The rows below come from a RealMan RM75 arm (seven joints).
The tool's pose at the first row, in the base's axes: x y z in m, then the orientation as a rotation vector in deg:
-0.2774 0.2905 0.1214 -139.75 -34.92 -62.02
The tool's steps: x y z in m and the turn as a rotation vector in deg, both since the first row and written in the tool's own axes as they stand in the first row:
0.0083 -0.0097 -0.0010 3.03 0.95 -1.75
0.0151 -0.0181 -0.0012 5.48 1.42 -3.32
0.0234 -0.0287 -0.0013 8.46 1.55 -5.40
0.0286 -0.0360 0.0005 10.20 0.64 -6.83
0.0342 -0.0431 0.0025 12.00 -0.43 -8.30
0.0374 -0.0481 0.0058 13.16 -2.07 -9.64
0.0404 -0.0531 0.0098 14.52 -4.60 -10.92
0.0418 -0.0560 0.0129 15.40 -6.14 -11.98
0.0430 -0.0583 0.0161 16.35 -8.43 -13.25
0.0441 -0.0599 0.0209 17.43 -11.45 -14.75
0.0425 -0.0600 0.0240 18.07 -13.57 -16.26
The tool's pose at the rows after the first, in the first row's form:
-0.2782 0.2998 0.1301 -136.40 -38.03 -62.09
-0.2787 0.3082 0.1370 -133.85 -40.76 -61.82
-0.2794 0.3187 0.1453 -130.98 -44.36 -61.03
-0.2791 0.3269 0.1495 -129.89 -47.00 -59.52
-0.2784 0.3350 0.1538 -128.80 -49.72 -57.80
-0.2772 0.3416 0.1551 -128.61 -52.24 -55.74
-0.2757 0.3485 0.1558 -128.75 -55.00 -52.52
-0.2746 0.3528 0.1555 -128.68 -57.03 -50.60
-0.2732 0.3566 0.1549 -128.91 -59.55 -47.83
-0.2706 0.3607 0.1530 -129.30 -62.58 -44.16
-0.2698 0.3620 0.1499 -129.51 -65.23 -41.75

